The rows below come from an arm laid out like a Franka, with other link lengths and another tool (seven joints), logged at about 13 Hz.
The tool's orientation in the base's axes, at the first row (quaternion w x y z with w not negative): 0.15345 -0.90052 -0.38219 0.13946
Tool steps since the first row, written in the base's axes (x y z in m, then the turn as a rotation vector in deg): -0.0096 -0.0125 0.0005 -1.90 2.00 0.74; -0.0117 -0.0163 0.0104 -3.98 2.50 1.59; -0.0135 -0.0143 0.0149 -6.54 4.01 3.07; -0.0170 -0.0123 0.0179 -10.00 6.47 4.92; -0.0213 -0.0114 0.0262 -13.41 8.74 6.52; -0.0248 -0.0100 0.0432 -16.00 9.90 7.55; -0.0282 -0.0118 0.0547 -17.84 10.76 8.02
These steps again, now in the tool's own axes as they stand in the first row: -0.0156 0.0019 0.0010 0.09 -2.83 0.36; -0.0211 -0.0008 -0.0080 -1.05 -4.83 0.44; -0.0215 -0.0050 -0.0111 -1.85 -8.05 0.28; -0.0228 -0.0097 -0.0122 -2.62 -12.61 0.29; -0.0261 -0.0163 -0.0180 -3.45 -16.93 0.47; -0.0297 -0.0259 -0.0320 -4.48 -19.76 0.68; -0.0348 -0.0314 -0.0416 -5.14 -21.70 1.07
